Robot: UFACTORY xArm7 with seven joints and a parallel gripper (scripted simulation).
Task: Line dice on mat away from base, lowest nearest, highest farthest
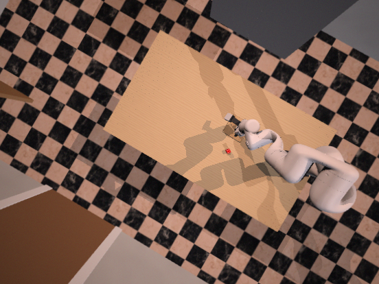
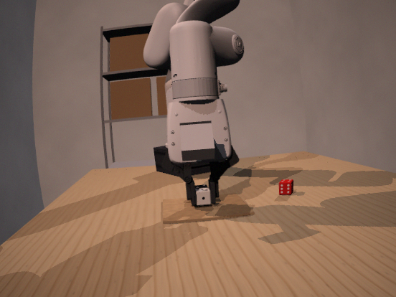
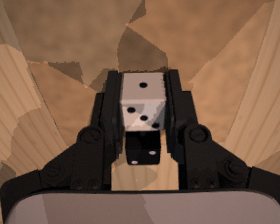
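Now: the white die 10 mm below my hand. The rest, counted from my hand: thin mat: 30 mm below; then red die: 10 mm behind, 160 mm to the left, 20 mm below; then black die: 50 mm behind, 10 mm to the left, 10 mm below.
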